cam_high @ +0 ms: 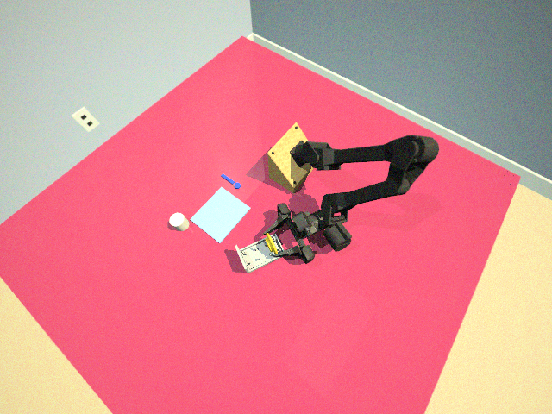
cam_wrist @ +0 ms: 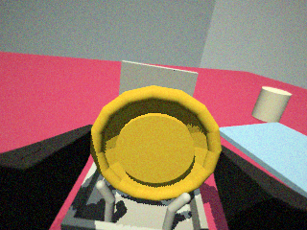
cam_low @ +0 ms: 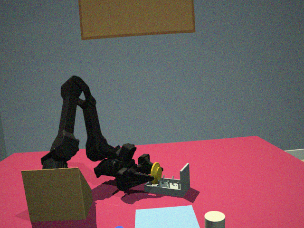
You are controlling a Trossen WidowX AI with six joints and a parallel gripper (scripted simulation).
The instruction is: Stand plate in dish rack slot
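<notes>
My gripper tip is now 1 cm past the plate. Also, from my gripper tip: light blue sheet: 20 cm to the right, 5 cm below, 1 cm ahead; then blue spoon: 25 cm to the right, 10 cm behind, 5 cm below; then dish rack: 3 cm below, 2 cm ahead, 1 cm to the right.
</notes>
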